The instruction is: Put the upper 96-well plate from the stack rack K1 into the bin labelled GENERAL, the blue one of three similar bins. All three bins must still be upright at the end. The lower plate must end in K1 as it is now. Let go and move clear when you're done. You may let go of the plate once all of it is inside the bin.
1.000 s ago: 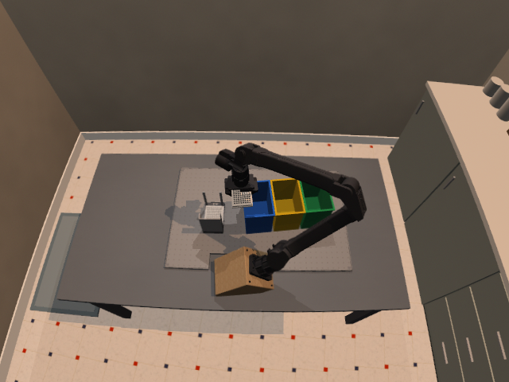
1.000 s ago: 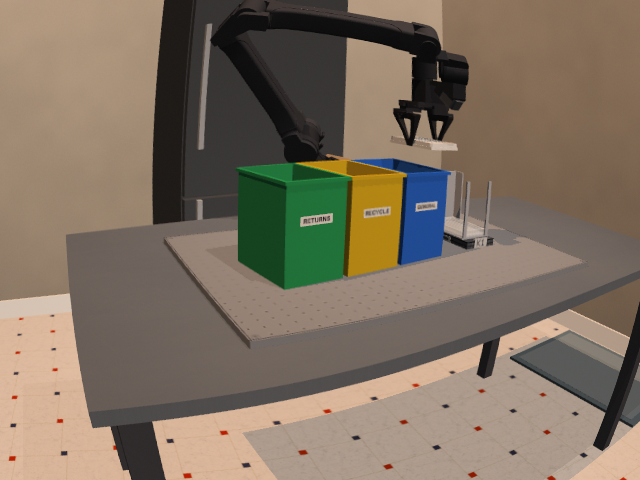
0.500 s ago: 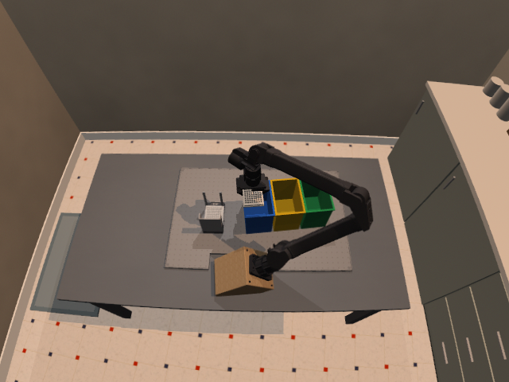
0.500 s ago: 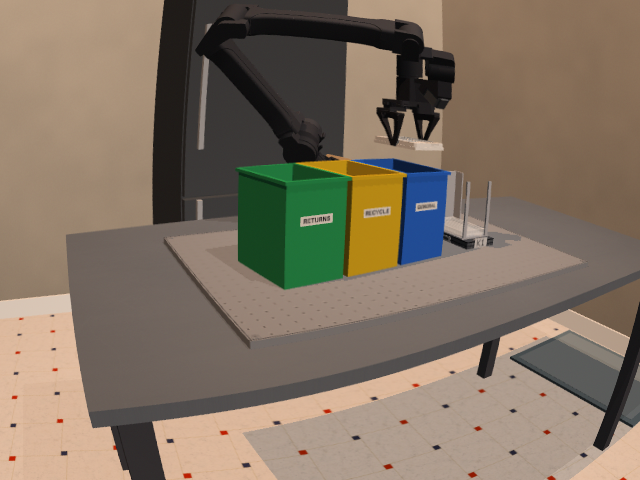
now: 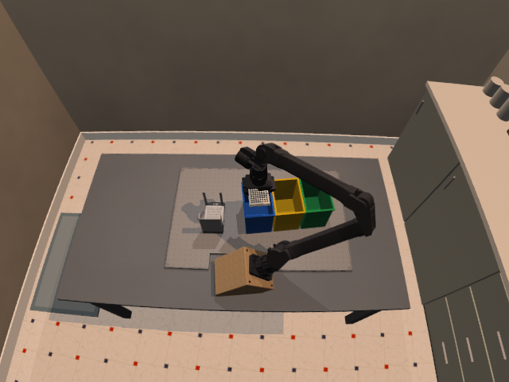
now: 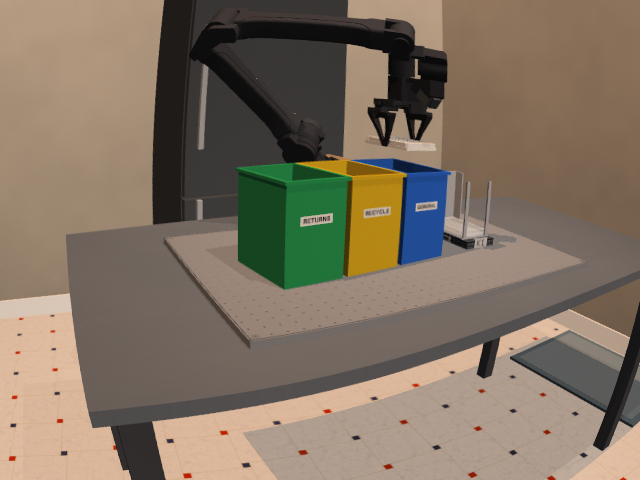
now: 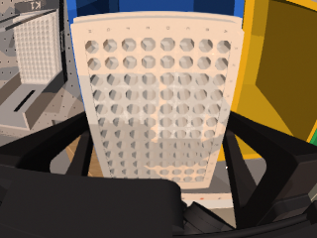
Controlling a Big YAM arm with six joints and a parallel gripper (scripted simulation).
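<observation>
Now: the blue bin labelled general 14 cm below my hand. The rest, counted from my hand: white 96-well plate: right at my hand; green returns bin: 26 cm to the right, 14 cm below, 3 cm ahead; yellow recycle bin: 14 cm below, 13 cm to the right, 1 cm ahead.
</observation>
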